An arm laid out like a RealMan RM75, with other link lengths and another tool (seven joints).
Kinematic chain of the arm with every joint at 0, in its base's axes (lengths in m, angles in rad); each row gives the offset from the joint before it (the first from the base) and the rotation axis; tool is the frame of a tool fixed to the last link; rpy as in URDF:
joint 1: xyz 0 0 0.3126 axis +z
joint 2: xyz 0 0 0 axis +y
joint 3: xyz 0 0 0.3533 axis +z
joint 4: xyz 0 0 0 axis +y
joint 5: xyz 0 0 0.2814 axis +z
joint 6: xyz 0 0 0 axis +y
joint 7: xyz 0 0 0.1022 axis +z
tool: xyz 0.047 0.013 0.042 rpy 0.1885 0 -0.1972
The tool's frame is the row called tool.
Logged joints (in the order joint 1, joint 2, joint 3, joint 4, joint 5, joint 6, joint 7), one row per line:
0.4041, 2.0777, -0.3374, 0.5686, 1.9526, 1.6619, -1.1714
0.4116, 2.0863, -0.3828, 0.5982, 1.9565, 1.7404, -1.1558
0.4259, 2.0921, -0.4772, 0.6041, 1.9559, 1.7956, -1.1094
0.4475, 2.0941, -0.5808, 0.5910, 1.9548, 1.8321, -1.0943
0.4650, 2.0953, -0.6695, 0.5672, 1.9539, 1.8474, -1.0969
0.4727, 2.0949, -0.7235, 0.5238, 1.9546, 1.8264, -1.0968
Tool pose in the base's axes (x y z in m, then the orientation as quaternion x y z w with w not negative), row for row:
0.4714, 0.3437, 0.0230, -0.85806, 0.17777, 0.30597, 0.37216
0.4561, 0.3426, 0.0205, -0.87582, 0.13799, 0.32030, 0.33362
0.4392, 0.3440, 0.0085, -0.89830, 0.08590, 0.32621, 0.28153
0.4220, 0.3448, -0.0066, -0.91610, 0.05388, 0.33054, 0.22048
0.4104, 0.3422, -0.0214, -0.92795, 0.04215, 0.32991, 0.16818
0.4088, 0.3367, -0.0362, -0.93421, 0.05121, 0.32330, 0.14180
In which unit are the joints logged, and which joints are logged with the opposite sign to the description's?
The joints are logged in radians. Opposite sign: joint 4, joint 5, joint 6, joint 7.
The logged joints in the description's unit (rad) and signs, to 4 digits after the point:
0.4041, 2.0777, -0.3374, -0.5686, -1.9526, -1.6619, 1.1714
0.4116, 2.0863, -0.3828, -0.5982, -1.9565, -1.7404, 1.1558
0.4259, 2.0921, -0.4772, -0.6041, -1.9559, -1.7956, 1.1094
0.4475, 2.0941, -0.5808, -0.5910, -1.9548, -1.8321, 1.0943
0.4650, 2.0953, -0.6695, -0.5672, -1.9539, -1.8474, 1.0969
0.4727, 2.0949, -0.7235, -0.5238, -1.9546, -1.8264, 1.0968

